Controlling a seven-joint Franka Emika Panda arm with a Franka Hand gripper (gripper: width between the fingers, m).
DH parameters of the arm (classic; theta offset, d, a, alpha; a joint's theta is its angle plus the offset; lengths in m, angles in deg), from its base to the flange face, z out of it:
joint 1: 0 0.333 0 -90
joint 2: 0 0 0 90
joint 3: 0 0.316 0.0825 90
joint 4: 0 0 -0.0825 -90
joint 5: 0 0.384 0 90
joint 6: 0 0 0.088 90
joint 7: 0 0.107 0 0
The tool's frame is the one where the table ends.
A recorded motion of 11 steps. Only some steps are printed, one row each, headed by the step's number.
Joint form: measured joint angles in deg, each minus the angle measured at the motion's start. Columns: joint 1, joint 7, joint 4, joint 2, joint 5, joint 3, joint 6.
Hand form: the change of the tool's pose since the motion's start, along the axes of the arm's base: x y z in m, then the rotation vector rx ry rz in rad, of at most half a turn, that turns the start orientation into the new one. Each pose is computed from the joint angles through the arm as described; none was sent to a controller.
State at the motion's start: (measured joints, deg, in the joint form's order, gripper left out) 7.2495 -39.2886 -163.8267 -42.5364 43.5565 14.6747 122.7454
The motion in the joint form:
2: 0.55 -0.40 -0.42 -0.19 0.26 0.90 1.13
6: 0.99 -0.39 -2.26 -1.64 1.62 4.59 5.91
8: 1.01 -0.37 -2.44 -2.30 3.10 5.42 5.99
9: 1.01 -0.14 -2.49 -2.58 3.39 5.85 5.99
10: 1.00 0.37 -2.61 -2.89 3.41 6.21 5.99
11: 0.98 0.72 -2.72 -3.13 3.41 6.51 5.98
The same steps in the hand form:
2: -0.0025 0.0047 -0.0019 -0.0104 -0.0177 0.0149
6: -0.0091 0.0135 -0.0065 -0.0484 -0.0898 0.0141
8: -0.0117 0.0168 -0.0052 -0.0371 -0.0958 0.0087
9: -0.0129 0.0185 -0.0047 -0.0375 -0.0979 0.0075
10: -0.0142 0.0194 -0.0046 -0.0412 -0.0981 0.0031
11: -0.0153 0.0201 -0.0047 -0.0447 -0.0983 0.0006

